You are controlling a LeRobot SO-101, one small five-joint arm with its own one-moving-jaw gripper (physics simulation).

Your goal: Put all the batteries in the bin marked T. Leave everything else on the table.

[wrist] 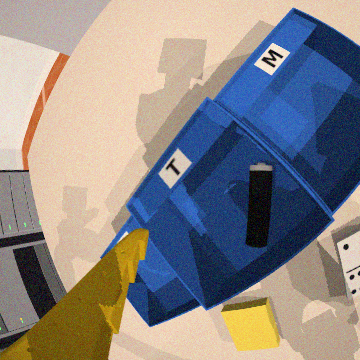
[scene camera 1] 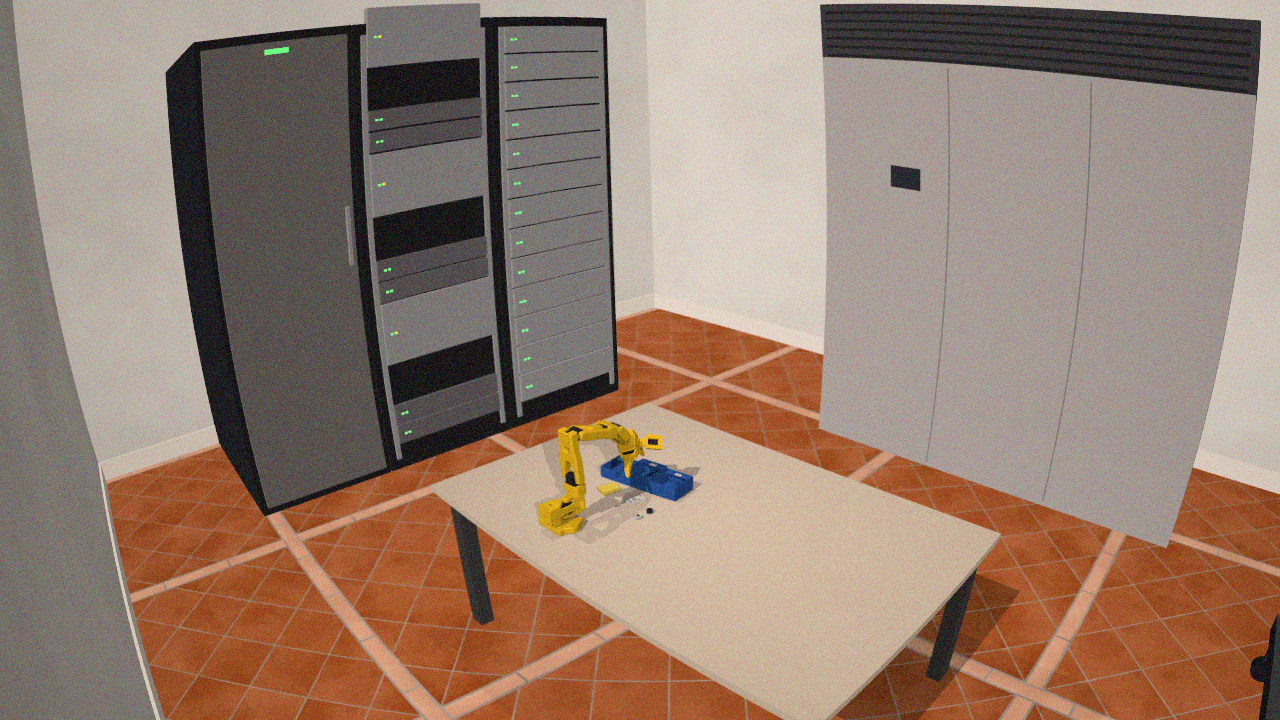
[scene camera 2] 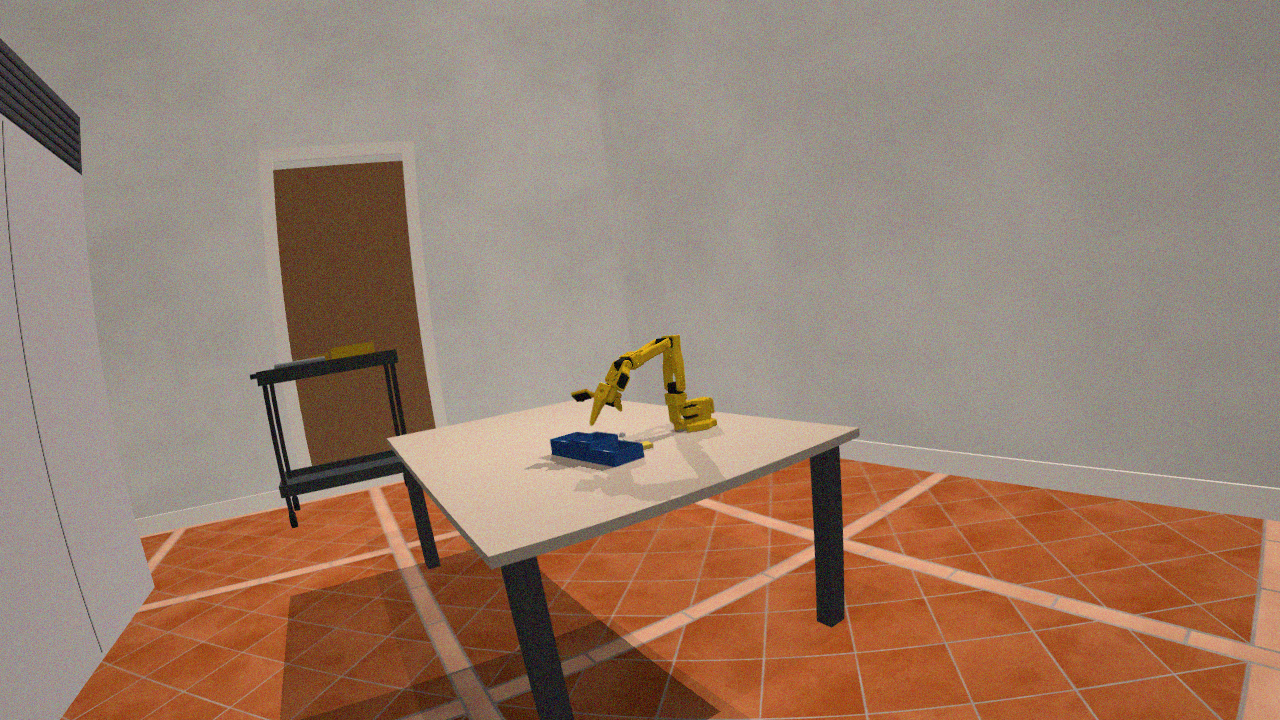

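Seen in the pictures: hand at its tool point: [wrist: 146,240] [scene camera 1: 642,455] [scene camera 2: 592,424]; arm's base at its link origin: [scene camera 1: 568,521] [scene camera 2: 689,428].
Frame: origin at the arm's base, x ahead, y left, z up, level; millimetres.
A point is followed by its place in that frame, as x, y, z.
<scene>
A black battery with a silver end [wrist: 260,205] {274, -4, 21} lies in the blue bin marked T [wrist: 200,122] {327, -7, 42}, in the wrist view. It lies apart from my jaw. My gripper [scene camera 1: 630,463] [scene camera 2: 605,413] {289, 28, 79} [wrist: 142,237] is fully open above the row of blue bins. In the wrist view one notched jaw shows, over the left end of bin T and the neighbouring bin; the moving jaw is out of the picture. In scene view 1 a small dark thing [scene camera 1: 649,510] {177, -113, 9} and a small pale thing [scene camera 1: 638,516] {137, -115, 9} lie on the table, too small to identify.
The bin marked M [wrist: 300,32] {333, -90, 35} adjoins T at the upper right; another blue bin [wrist: 152,312] {233, 132, 19} adjoins it at the lower left. A yellow block [scene camera 1: 608,488] {180, 49, 10} [scene camera 2: 647,445] {177, 74, 8} [wrist: 252,330] {185, 52, 10} and a white domino [wrist: 351,257] {206, -38, 7} lie beside the bins, on the arm's side.
</scene>
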